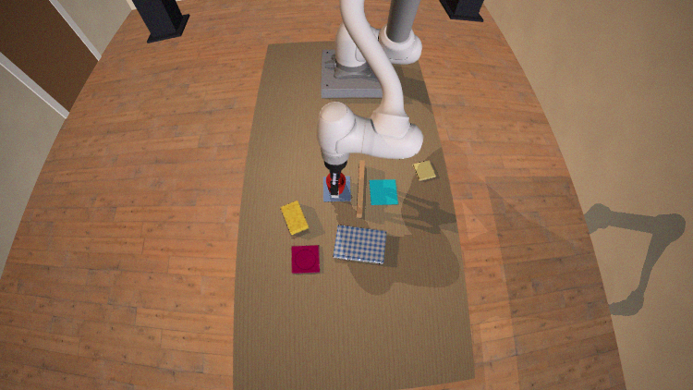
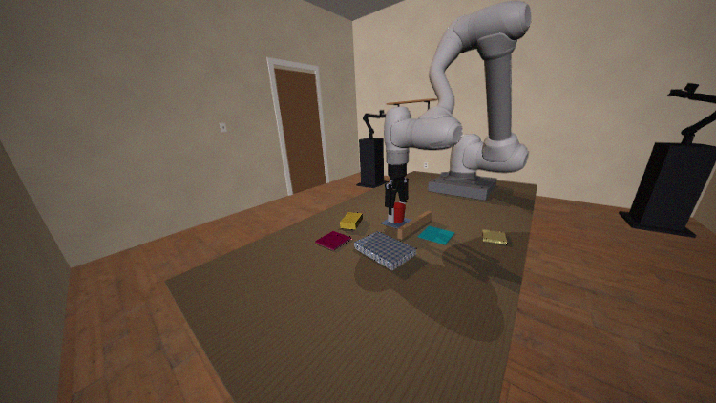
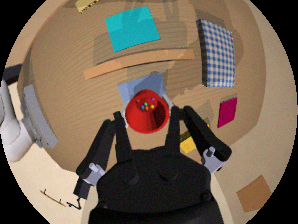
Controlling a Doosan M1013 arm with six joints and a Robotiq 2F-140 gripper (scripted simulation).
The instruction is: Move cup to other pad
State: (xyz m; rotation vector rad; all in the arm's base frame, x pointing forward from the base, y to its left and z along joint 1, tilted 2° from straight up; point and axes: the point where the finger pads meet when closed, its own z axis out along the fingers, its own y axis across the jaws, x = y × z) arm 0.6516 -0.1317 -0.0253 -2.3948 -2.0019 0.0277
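The teal pad lies 3 cm ahead of my hand, 18 cm to the left of it and 5 cm below it. From my hand the other things lie so: red cup (2 cm below); then wooden rail (1 cm ahead, 9 cm to the left, 4 cm below); then yellow sponge block (11 cm ahead, 17 cm to the right, 3 cm below).
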